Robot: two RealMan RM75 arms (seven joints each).
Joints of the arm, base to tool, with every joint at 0 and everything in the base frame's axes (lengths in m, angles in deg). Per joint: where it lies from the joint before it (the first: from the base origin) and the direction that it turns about. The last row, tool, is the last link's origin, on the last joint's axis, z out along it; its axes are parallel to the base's.
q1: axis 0 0 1 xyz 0 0 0.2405
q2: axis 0 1 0 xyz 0 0 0
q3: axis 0 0 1 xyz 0 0 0.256
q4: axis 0 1 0 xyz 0 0 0
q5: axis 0 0 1 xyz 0 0 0.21
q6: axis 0 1 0 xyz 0 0 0
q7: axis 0 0 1 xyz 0 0 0.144
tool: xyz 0 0 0
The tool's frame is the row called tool.
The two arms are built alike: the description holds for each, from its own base.
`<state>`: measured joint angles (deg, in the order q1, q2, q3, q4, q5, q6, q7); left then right.
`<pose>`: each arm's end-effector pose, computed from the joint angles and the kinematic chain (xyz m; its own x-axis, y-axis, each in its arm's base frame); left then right.
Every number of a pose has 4 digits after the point.
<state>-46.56 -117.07 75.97 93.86 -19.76 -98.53 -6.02 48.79 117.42 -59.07 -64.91 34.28 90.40 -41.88</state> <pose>-0.0838 0.3837 0.0699 0.5348 0.8191 0.2075 0.7036 -0.2956 -0.6462 0.1441 0.4086 0.0338 0.7781 -0.6273 0.0331 -0.5779 -0.7355 -0.3535</pose>
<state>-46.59 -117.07 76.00 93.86 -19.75 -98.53 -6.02 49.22 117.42 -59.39 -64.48 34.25 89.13 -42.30</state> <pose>-0.0836 0.3837 0.0698 0.5355 0.8187 0.2071 0.7030 -0.2963 -0.6465 0.1416 0.4121 0.0325 0.7888 -0.6140 0.0284 -0.5640 -0.7414 -0.3635</pose>
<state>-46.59 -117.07 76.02 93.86 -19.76 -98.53 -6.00 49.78 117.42 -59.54 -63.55 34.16 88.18 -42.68</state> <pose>-0.0835 0.3837 0.0698 0.5359 0.8186 0.2066 0.7027 -0.2969 -0.6465 0.1401 0.4147 0.0302 0.7944 -0.6067 0.0288 -0.5563 -0.7457 -0.3667</pose>
